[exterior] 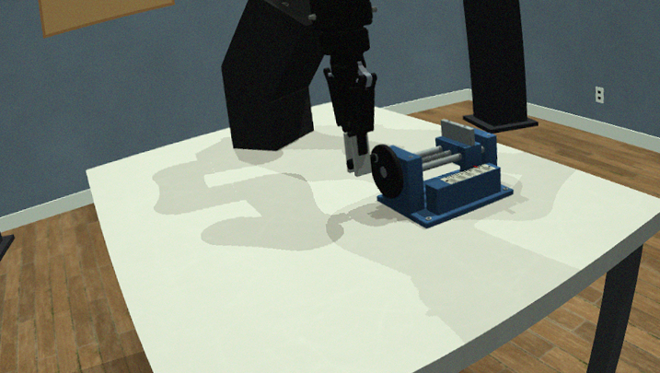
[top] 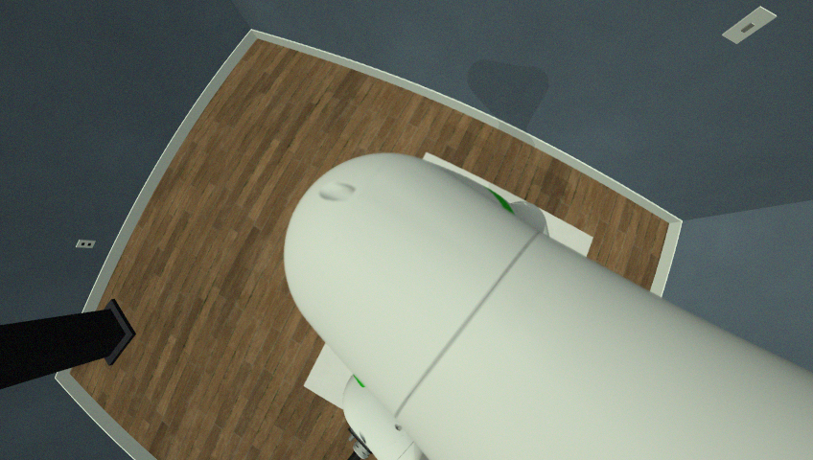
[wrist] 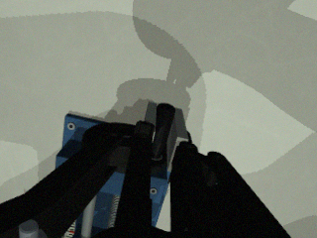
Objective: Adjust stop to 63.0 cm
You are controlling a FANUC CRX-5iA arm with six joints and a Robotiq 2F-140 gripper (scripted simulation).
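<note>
Now: the handwheel 20 mm to the left of my hand and 20 mm below it. Also, from my hand: stop block 190 mm to the left, 20 mm below, 10 mm behind.
</note>
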